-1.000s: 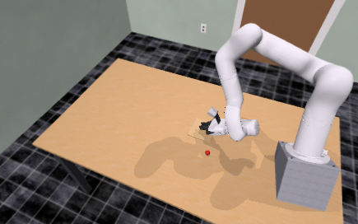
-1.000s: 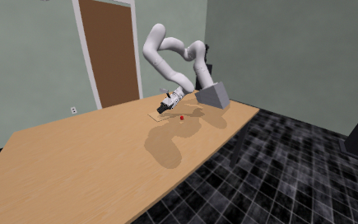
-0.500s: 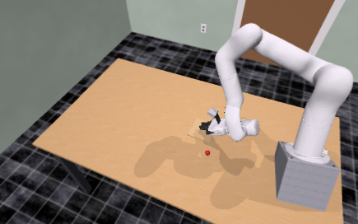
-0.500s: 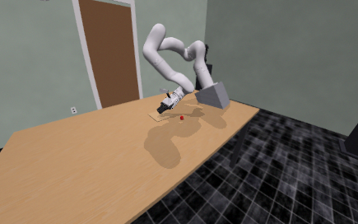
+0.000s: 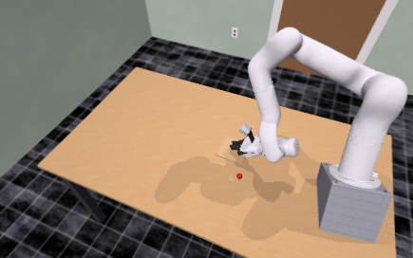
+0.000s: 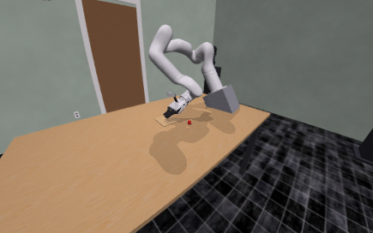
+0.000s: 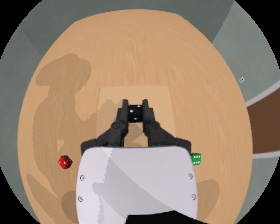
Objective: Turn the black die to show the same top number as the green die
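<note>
The tan mat lies 4 cm below my hand. Also, from my hand: black die: 1 cm below, 1 cm ahead; green die: 10 cm to the right, 7 cm behind, 3 cm below; red die: 14 cm to the left, 8 cm behind, 3 cm below.
</note>
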